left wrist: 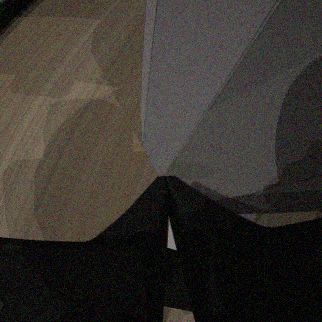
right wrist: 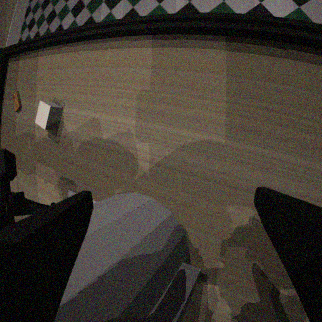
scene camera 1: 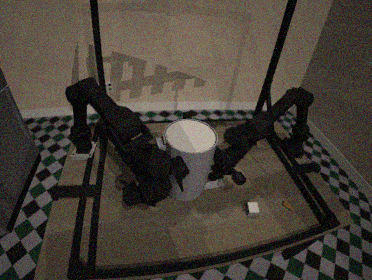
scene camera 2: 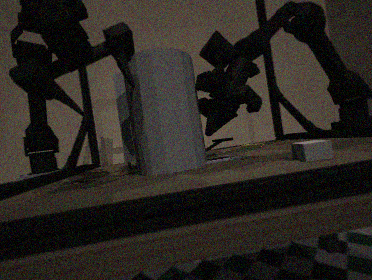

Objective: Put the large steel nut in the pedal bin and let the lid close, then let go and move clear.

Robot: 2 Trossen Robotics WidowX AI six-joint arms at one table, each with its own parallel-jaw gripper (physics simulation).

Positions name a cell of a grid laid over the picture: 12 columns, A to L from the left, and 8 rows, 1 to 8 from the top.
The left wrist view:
my left gripper: G5
bin wall: I3, touched by my left gripper
pedal: G8
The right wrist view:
my right gripper: G5
bin wall: E7
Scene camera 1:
my left gripper: G6
my right gripper: F6
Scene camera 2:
my left gripper: G4
my right gripper: D3
small pale cube: K5, on the table
